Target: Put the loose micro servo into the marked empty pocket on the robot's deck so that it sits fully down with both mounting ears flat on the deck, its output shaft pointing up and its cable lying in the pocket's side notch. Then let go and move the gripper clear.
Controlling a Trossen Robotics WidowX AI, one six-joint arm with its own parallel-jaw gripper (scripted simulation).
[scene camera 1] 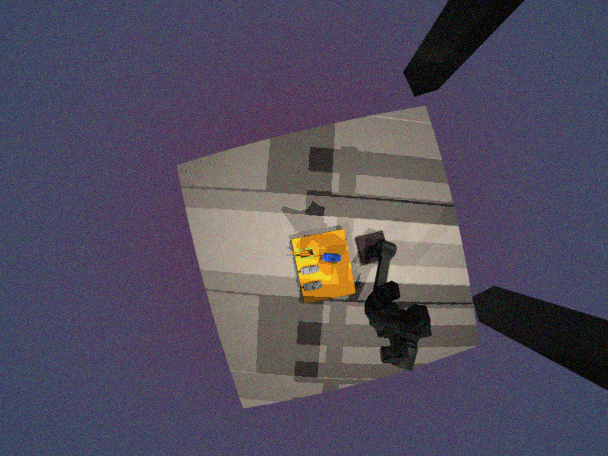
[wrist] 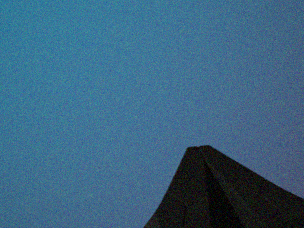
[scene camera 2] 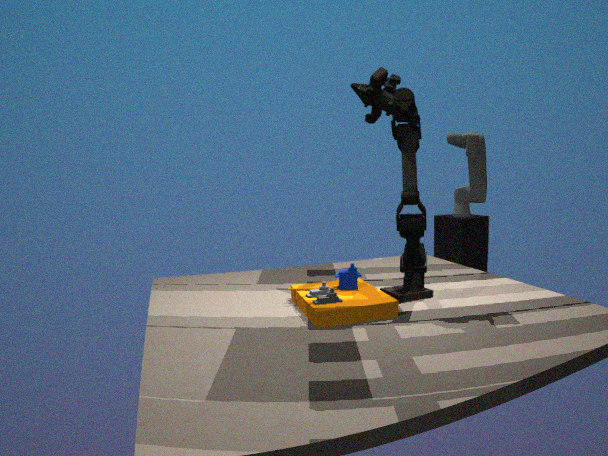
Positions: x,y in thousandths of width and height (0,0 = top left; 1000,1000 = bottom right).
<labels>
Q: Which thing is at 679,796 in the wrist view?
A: The gripper.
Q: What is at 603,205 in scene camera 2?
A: The gripper.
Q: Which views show the gripper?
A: Scene camera 1, the wrist view and scene camera 2: all of them.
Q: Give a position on an orange deck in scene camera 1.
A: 553,609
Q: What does the gripper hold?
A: Nothing.
</labels>
